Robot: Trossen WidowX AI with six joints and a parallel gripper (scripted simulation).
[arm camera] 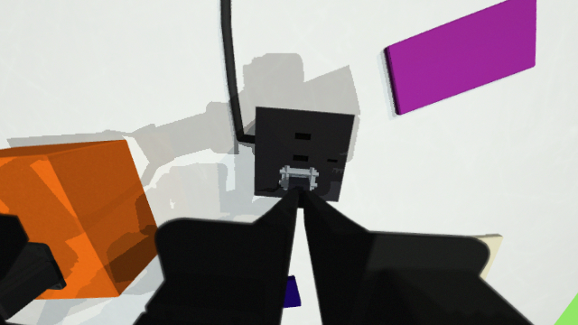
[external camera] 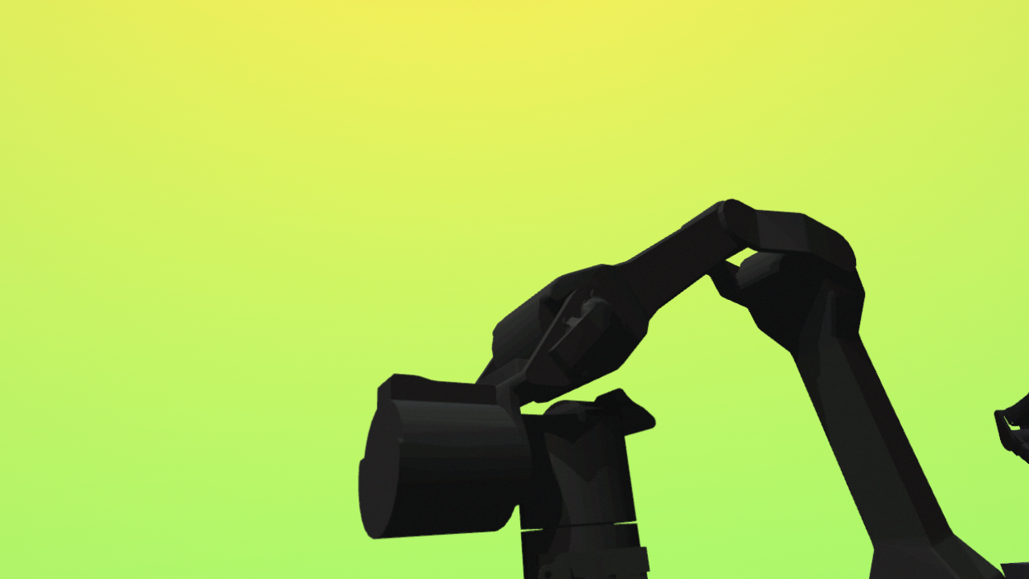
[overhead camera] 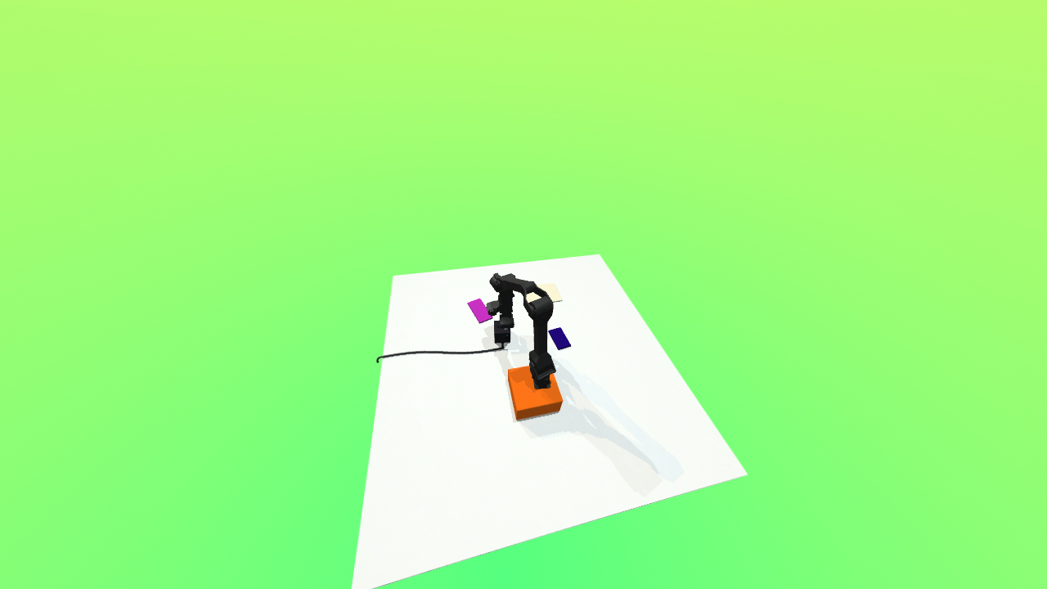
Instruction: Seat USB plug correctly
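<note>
My gripper tip is 20 mm above the dark USB plug. The rest, counted from my gripper tip: dark blue patch: 30 mm behind, 260 mm to the right, 100 mm below; then cream patch: 280 mm ahead, 210 mm to the right, 100 mm below; then magenta flat plate: 170 mm ahead, 130 mm to the left, 100 mm below.
</note>
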